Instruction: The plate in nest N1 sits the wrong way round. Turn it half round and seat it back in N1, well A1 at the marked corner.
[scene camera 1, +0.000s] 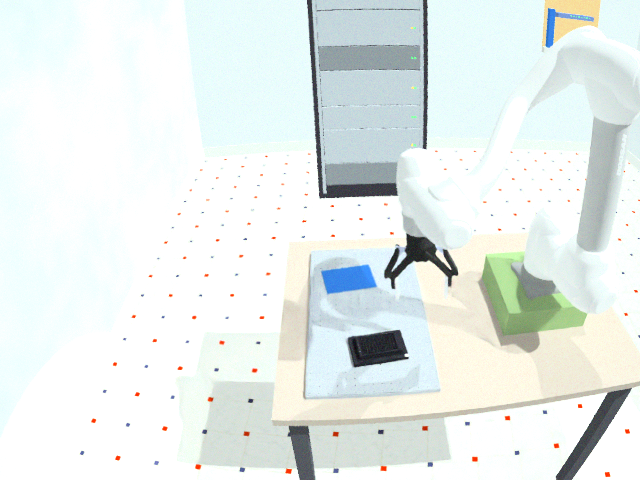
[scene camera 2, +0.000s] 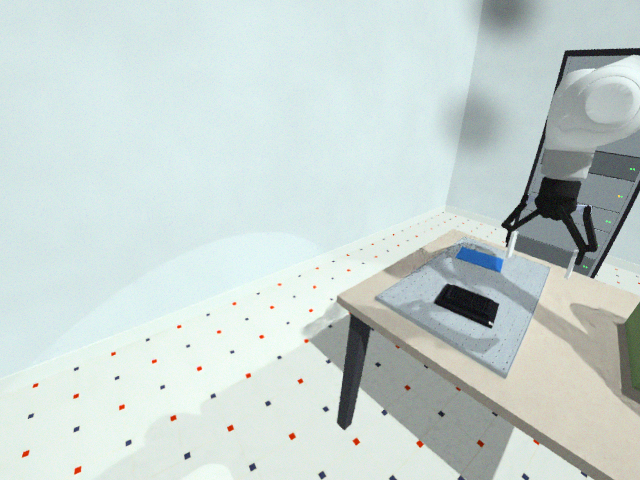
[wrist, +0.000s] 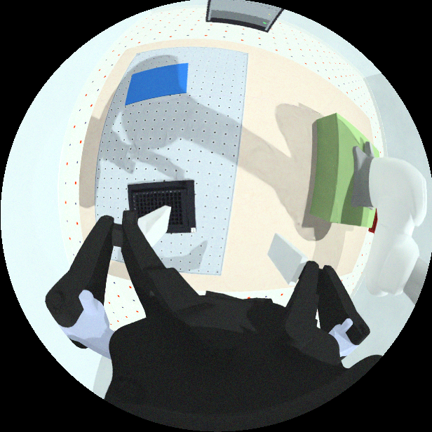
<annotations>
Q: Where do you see a black nest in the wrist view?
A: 173, 184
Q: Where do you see my gripper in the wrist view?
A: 221, 232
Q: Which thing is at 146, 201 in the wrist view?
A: A black well plate.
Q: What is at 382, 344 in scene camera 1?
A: A black well plate.
</annotations>
